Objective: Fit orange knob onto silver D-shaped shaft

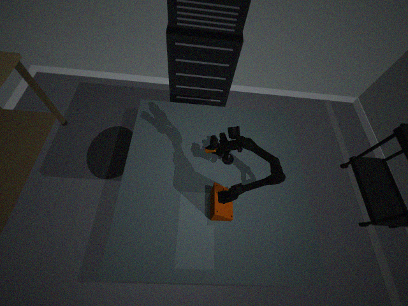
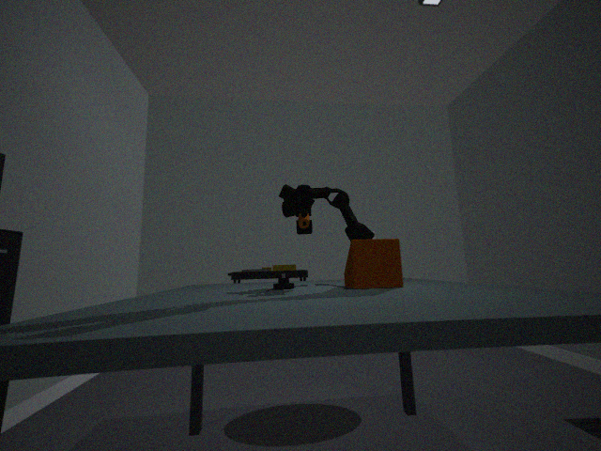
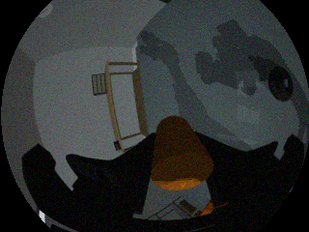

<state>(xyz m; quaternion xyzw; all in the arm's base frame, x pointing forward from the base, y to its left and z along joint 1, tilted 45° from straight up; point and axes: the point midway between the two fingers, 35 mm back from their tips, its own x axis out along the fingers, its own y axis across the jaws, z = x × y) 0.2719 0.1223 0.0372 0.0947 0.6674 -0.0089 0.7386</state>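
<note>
Now: the orange knob 3 cm to the right of my gripper tip and 2 cm above it. Also, from my gripper tip: dark round pedestal: 21 cm below, 18 cm to the right, 6 cm ahead.
</note>
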